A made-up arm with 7 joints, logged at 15 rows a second.
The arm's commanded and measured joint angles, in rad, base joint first. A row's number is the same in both.
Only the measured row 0 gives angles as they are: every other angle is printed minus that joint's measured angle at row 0.
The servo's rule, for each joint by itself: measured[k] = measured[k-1] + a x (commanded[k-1-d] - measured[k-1]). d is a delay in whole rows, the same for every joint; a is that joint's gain. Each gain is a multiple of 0.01, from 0.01 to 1. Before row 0 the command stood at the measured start. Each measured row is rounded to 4 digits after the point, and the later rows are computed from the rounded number. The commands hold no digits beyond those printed.
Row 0, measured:
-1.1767 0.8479 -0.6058 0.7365 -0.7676 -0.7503 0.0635
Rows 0 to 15, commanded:
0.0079 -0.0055 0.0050 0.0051 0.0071 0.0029 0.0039
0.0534 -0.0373 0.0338 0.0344 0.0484 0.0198 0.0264
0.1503 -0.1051 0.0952 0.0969 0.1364 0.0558 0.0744
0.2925 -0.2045 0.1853 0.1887 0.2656 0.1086 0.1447
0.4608 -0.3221 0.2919 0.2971 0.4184 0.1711 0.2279
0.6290 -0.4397 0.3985 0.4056 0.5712 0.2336 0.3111
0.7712 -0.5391 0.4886 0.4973 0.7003 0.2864 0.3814
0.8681 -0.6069 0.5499 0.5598 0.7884 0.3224 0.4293
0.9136 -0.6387 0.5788 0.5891 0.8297 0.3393 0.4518
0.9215 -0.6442 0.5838 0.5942 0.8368 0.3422 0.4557
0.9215 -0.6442 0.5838 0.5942 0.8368 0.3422 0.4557
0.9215 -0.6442 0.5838 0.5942 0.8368 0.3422 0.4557
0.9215 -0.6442 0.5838 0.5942 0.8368 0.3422 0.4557
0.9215 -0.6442 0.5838 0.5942 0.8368 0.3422 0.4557
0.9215 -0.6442 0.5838 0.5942 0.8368 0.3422 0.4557
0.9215 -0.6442 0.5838 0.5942 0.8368 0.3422 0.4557
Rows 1 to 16, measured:
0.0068 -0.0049 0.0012 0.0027 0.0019 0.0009 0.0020
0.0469 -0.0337 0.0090 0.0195 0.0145 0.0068 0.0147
0.1358 -0.0972 0.0297 0.0605 0.0474 0.0220 0.0457
0.2706 -0.1927 0.0670 0.1284 0.1063 0.0488 0.0972
0.4342 -0.3079 0.1210 0.2178 0.1906 0.0867 0.1652
0.6017 -0.4252 0.1876 0.3173 0.2934 0.1322 0.2411
0.7475 -0.5266 0.2598 0.4127 0.4033 0.1800 0.3141
0.8512 -0.5981 0.3294 0.4907 0.5073 0.2241 0.3740
0.9049 -0.6342 0.3893 0.5429 0.5943 0.2598 0.4145
0.9192 -0.6431 0.4360 0.5701 0.6598 0.2853 0.4359
0.9212 -0.6441 0.4715 0.5829 0.7076 0.3029 0.4462
0.9215 -0.6442 0.4985 0.5889 0.7425 0.3151 0.4511
0.9215 -0.6442 0.5190 0.5917 0.7680 0.3235 0.4535
0.9215 -0.6442 0.5346 0.5930 0.7866 0.3293 0.4546
0.9215 -0.6442 0.5464 0.5936 0.8002 0.3333 0.4552
0.9215 -0.6442 0.5554 0.5939 0.8101 0.3361 0.4555
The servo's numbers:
d 0
a 0.86 0.89 0.24 0.53 0.27 0.31 0.52

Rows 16 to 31, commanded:
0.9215 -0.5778 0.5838 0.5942 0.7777 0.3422 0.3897
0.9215 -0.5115 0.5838 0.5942 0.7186 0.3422 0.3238
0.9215 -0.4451 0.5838 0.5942 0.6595 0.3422 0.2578
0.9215 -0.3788 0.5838 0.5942 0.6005 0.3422 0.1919
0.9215 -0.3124 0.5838 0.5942 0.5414 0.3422 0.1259
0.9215 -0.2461 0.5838 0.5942 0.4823 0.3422 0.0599
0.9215 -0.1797 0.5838 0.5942 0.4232 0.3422 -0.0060
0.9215 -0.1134 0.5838 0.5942 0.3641 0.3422 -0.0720
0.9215 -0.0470 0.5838 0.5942 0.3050 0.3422 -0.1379
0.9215 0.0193 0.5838 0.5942 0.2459 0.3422 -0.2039
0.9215 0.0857 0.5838 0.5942 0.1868 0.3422 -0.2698
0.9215 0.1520 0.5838 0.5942 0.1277 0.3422 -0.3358
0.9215 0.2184 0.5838 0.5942 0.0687 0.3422 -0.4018
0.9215 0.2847 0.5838 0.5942 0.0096 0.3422 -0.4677
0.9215 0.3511 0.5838 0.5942 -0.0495 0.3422 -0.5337
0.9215 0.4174 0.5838 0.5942 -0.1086 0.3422 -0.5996
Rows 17 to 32, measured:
0.9215 -0.5851 0.5622 0.5941 0.8014 0.3380 0.4213
0.9215 -0.5196 0.5674 0.5942 0.7790 0.3393 0.3706
0.9215 -0.4533 0.5713 0.5942 0.7467 0.3402 0.3119
0.9215 -0.3870 0.5743 0.5942 0.7072 0.3408 0.2495
0.9215 -0.3206 0.5766 0.5942 0.6624 0.3412 0.1852
0.9215 -0.2543 0.5783 0.5942 0.6138 0.3415 0.1200
0.9215 -0.1879 0.5796 0.5942 0.5623 0.3417 0.0545
0.9215 -0.1216 0.5806 0.5942 0.5088 0.3419 -0.0113
0.9215 -0.0552 0.5814 0.5942 0.4538 0.3420 -0.0771
0.9215 0.0111 0.5820 0.5942 0.3977 0.3421 -0.1430
0.9215 0.0775 0.5824 0.5942 0.3408 0.3421 -0.2089
0.9215 0.1438 0.5827 0.5942 0.2833 0.3421 -0.2749
0.9215 0.2102 0.5830 0.5942 0.2254 0.3421 -0.3409
0.9215 0.2765 0.5832 0.5942 0.1671 0.3421 -0.4068
0.9215 0.3429 0.5833 0.5942 0.1086 0.3421 -0.4728
0.9215 0.4092 0.5834 0.5942 0.0500 0.3421 -0.5387

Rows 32 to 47, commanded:
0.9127 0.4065 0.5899 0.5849 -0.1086 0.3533 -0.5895
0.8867 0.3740 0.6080 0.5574 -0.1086 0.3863 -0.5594
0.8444 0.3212 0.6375 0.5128 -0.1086 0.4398 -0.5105
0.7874 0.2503 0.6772 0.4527 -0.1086 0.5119 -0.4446
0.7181 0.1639 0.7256 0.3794 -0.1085 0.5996 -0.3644
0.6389 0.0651 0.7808 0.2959 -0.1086 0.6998 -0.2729
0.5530 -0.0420 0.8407 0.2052 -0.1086 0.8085 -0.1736
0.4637 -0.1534 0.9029 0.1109 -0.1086 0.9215 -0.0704
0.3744 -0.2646 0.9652 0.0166 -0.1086 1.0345 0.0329
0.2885 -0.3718 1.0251 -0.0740 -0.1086 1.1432 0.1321
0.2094 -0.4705 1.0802 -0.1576 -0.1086 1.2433 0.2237
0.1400 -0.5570 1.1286 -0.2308 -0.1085 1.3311 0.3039
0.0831 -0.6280 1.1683 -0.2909 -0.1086 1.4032 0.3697
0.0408 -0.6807 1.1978 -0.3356 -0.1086 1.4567 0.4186
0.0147 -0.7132 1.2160 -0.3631 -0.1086 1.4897 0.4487
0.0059 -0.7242 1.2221 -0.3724 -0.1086 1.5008 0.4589
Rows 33 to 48, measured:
0.9139 0.4068 0.5850 0.5893 0.0072 0.3456 -0.5651
0.8905 0.3776 0.5905 0.5724 -0.0241 0.3582 -0.5621
0.8509 0.3274 0.6018 0.5408 -0.0469 0.3835 -0.5353
0.7963 0.2588 0.6199 0.4941 -0.0636 0.4233 -0.4881
0.7290 0.1743 0.6453 0.4333 -0.0757 0.4780 -0.4238
0.6515 0.0771 0.6778 0.3605 -0.0846 0.5468 -0.3453
0.5668 -0.0289 0.7169 0.2782 -0.0911 0.6279 -0.2560
0.4781 -0.1397 0.7615 0.1895 -0.0958 0.7189 -0.1595
0.3889 -0.2509 0.8104 0.0979 -0.0993 0.8167 -0.0595
0.3026 -0.3585 0.8619 0.0068 -0.1018 0.9179 0.0401
0.2224 -0.4582 0.9143 -0.0803 -0.1036 1.0188 0.1356
0.1515 -0.5461 0.9657 -0.1601 -0.1049 1.1156 0.2231
0.0927 -0.6190 1.0143 -0.2294 -0.1059 1.2048 0.2993
0.0481 -0.6739 1.0583 -0.2857 -0.1066 1.2829 0.3613
0.0194 -0.7089 1.0961 -0.3267 -0.1071 1.3470 0.4067
0.0078 -0.7225 1.1263 -0.3509 -0.1075 1.3947 0.4338

